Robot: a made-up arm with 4 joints.
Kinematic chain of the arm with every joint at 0, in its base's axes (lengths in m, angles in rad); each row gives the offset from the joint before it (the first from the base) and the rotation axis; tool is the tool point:
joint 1: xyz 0 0 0.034 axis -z
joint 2: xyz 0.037 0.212 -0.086 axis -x
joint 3: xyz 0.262 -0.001 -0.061 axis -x
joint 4: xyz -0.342 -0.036 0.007 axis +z
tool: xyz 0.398 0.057 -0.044
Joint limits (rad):
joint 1: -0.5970..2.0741
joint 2: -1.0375..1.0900
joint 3: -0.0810..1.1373
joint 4: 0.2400..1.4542
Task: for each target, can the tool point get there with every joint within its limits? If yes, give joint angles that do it. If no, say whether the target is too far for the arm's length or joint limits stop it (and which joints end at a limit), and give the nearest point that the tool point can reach.
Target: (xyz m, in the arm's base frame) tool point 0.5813 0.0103 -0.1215
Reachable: yes | joints 1.3781 -0.3389 0.2645 1.0618
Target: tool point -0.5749 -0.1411 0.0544
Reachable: no: joint limits stop it (at a limit: joint 1, joint 2, joint 3) | nearest point -0.1279 -0.2639 -0.2033 | short by 0.530 m
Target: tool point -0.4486 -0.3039 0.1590
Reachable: no: joint limits stop it (at a limit: joint 1, joint 2, joint 3, joint 4) | nearest point -0.1079 -0.3174 -0.1470 | short by 0.458 m
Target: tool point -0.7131 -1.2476 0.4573
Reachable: no: too far | nearest point 0.1449 -0.4565 0.0025 | short by 1.253 m
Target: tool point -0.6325 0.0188 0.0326
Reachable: no: joint limits stop it (at a limit: joint 1, joint 3, joint 4) | nearest point -0.3484 0.4178 0.1231 | short by 0.498 m
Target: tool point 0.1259 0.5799 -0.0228
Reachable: yes | joints 0.1825 -0.4863 0.1520 1.2748
